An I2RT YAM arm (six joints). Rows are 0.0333 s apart.
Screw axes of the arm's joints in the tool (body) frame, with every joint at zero. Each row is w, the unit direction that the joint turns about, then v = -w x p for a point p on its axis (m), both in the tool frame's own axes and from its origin. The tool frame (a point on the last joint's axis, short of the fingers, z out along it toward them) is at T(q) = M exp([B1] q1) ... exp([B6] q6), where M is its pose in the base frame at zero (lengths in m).
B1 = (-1, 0, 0, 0, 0.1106, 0)
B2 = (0, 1, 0, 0.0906, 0, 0.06)
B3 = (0, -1, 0, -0.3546, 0, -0.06)
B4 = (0, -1, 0, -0.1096, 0, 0)
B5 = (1, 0, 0, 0, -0.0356, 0)
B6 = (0, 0, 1, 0, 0, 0)
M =
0 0 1 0.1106
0 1 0 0
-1 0 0 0.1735
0 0 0 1
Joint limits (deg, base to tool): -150..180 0..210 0..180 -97..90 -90..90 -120..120
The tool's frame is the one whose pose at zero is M.
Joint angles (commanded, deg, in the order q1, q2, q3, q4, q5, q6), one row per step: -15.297 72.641 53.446 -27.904 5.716 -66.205; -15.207 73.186 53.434 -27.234 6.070 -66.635; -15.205 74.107 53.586 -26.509 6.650 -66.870; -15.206 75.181 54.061 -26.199 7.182 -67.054; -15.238 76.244 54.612 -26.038 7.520 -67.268; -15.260 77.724 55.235 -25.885 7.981 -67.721; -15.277 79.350 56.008 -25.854 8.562 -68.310; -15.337 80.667 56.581 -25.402 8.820 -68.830; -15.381 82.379 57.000 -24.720 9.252 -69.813; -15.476 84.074 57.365 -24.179 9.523 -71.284; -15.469 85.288 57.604 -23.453 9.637 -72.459; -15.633 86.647 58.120 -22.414 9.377 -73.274; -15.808 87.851 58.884 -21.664 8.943 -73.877; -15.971 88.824 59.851 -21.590 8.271 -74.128
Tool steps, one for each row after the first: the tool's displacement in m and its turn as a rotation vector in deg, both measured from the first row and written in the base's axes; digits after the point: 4 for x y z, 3 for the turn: 0.0023 -0.0004 -0.0015 -0.549 0.078 0.162; 0.0057 -0.0017 -0.0037 -1.094 0.301 -0.060; 0.0095 -0.0031 -0.0054 -1.508 0.738 -0.286; 0.0132 -0.0045 -0.0068 -1.788 1.207 -0.385; 0.0179 -0.0062 -0.0099 -2.210 2.113 -0.372; 0.0232 -0.0080 -0.0131 -2.768 3.201 -0.323; 0.0278 -0.0098 -0.0156 -3.188 3.693 -0.161; 0.0333 -0.0118 -0.0208 -3.922 4.672 0.262; 0.0382 -0.0139 -0.0265 -4.772 5.938 1.125; 0.0423 -0.0150 -0.0305 -5.478 6.556 1.952; 0.0475 -0.0173 -0.0334 -5.822 6.554 2.559; 0.0526 -0.0194 -0.0347 -5.955 6.333 3.103; 0.0569 -0.0212 -0.0345 -5.644 6.172 3.569
